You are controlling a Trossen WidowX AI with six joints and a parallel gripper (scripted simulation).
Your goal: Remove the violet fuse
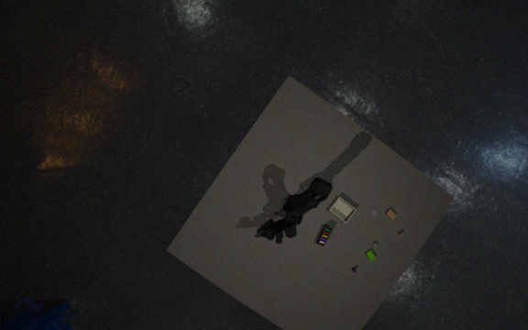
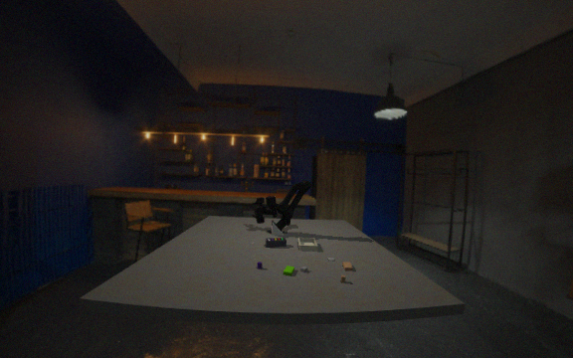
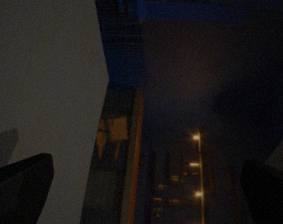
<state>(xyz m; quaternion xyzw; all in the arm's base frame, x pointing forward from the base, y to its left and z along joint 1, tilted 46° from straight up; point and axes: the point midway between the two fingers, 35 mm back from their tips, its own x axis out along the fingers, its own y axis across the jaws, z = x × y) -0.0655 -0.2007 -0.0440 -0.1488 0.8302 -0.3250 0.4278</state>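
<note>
My gripper tip is now 370 mm short of the white fuse, 140 mm to the right of it and 120 mm above it. The rest, counted from my gripper tip: violet fuse: 360 mm ahead, 160 mm to the left, 120 mm below; red fuse: 360 mm ahead, 200 mm to the left, 120 mm below; yellow fuse: 360 mm ahead, 180 mm to the left, 120 mm below.
</note>
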